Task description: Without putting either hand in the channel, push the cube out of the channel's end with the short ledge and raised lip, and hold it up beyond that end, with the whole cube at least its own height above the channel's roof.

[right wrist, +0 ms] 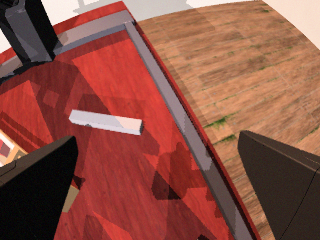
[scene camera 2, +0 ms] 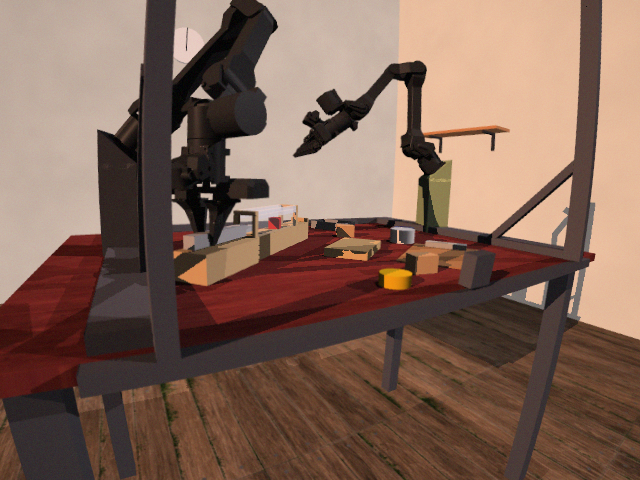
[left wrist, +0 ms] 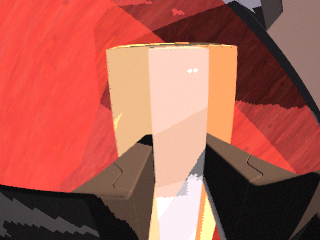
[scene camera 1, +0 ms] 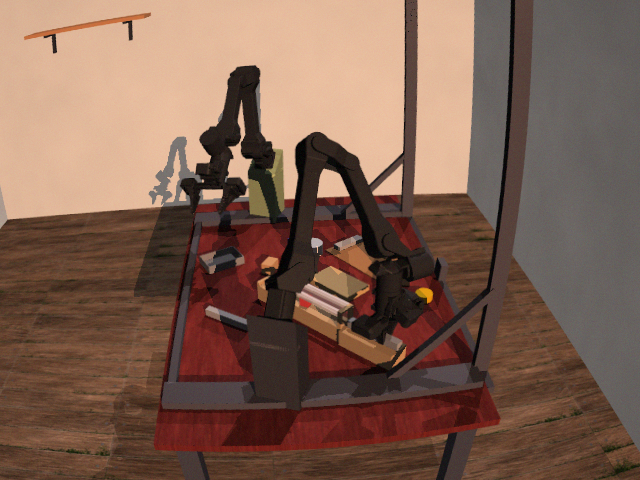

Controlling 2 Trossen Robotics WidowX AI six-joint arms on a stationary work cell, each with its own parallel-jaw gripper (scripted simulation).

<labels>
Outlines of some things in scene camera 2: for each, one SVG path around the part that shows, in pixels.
The left gripper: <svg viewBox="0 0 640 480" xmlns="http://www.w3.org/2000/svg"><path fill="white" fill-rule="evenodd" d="M187 140L187 146L181 147L181 156L171 159L172 195L175 193L175 199L172 199L172 202L177 203L184 209L194 233L206 231L207 210L209 210L210 244L216 245L235 204L241 203L241 199L269 198L269 185L265 179L230 178L230 176L225 176L226 156L230 156L230 149L226 148L226 141ZM200 193L213 194L213 200L201 198Z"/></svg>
The right gripper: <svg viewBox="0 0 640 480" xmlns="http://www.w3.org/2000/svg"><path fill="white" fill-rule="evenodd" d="M337 123L333 119L322 121L319 118L320 112L317 110L308 112L302 123L312 129L309 131L309 135L304 138L304 143L293 154L293 157L296 158L318 152L321 149L317 150L319 147L324 146L337 137L339 133L341 134Z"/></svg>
A flat tan block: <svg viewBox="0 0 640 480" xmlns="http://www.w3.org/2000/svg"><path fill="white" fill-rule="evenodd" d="M324 256L367 261L380 249L381 241L344 237L324 247Z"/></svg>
A grey stick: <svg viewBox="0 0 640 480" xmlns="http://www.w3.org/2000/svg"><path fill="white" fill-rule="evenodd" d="M209 230L184 235L183 249L195 251L213 246L210 244ZM246 225L236 224L224 227L217 244L245 237Z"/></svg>
</labels>
